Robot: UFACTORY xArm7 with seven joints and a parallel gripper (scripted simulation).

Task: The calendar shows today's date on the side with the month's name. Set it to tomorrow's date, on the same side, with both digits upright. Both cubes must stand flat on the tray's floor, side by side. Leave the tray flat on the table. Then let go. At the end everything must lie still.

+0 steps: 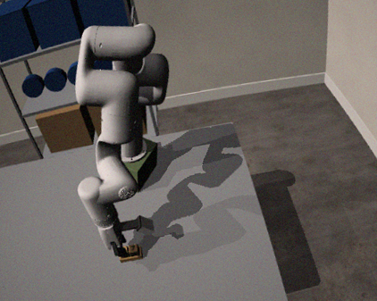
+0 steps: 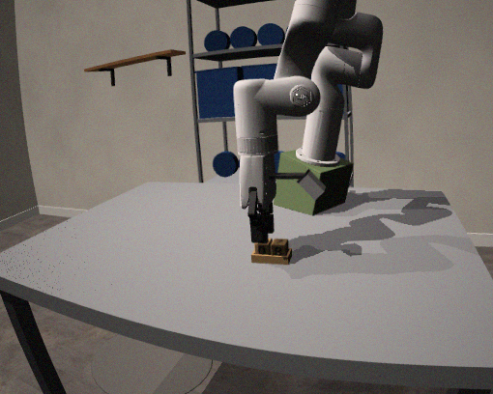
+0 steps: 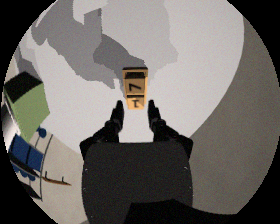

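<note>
Right now the cube is 40 mm below my hand. Also, from my hand: wooden calendar tray (60 mm below, 20 mm to the left).
</note>
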